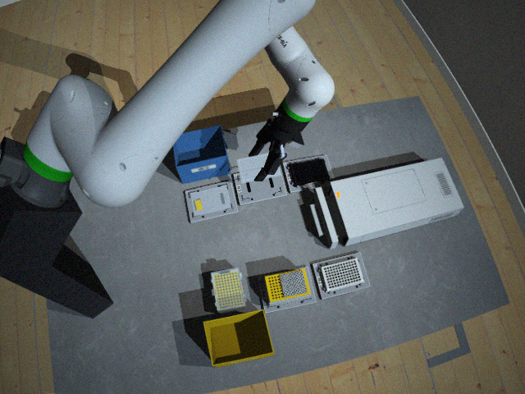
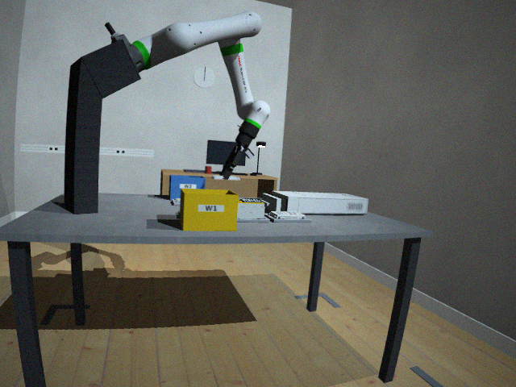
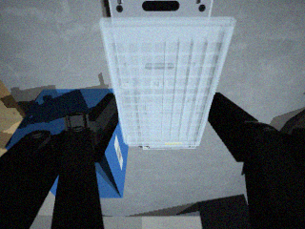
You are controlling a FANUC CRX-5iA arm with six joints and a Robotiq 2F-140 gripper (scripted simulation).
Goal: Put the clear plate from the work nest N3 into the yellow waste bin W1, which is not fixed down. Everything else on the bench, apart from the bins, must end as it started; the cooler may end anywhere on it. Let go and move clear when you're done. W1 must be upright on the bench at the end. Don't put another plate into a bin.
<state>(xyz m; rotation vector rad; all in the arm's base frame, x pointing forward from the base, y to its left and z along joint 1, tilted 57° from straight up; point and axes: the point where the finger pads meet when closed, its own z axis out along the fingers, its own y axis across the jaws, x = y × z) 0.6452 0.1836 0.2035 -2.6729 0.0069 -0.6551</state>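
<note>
Right now the yellow bin is 530 mm to the right of my hand, 120 mm below it and 100 mm behind it. Round my hand: clear plate: 20 mm below; N3 label: 140 mm below, 70 mm behind, 10 mm to the right; black plate: 170 mm ahead, 140 mm below, 30 mm to the left.
</note>
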